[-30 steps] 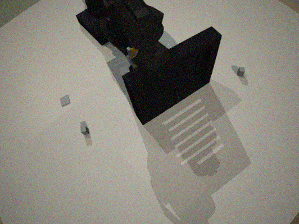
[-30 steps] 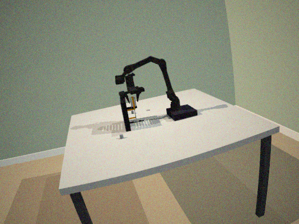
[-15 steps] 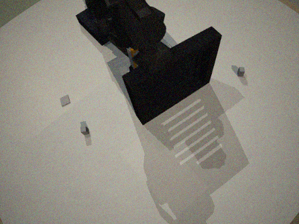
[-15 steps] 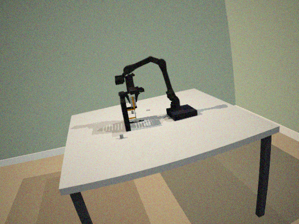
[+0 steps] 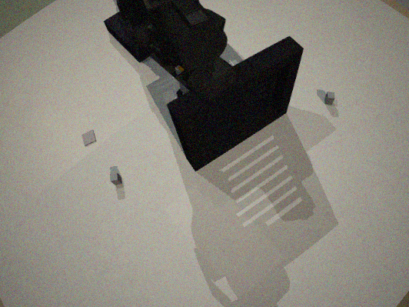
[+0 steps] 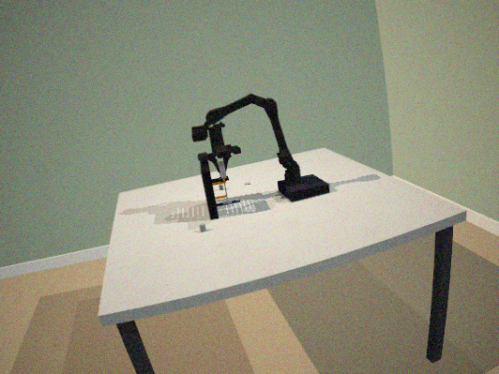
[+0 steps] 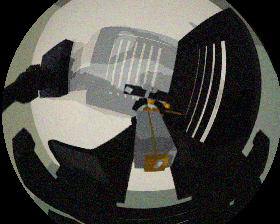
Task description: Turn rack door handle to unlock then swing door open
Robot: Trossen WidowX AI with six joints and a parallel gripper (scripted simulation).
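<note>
Right now the handle is 1 cm to the left of my gripper tip and 3 cm below it.
</note>
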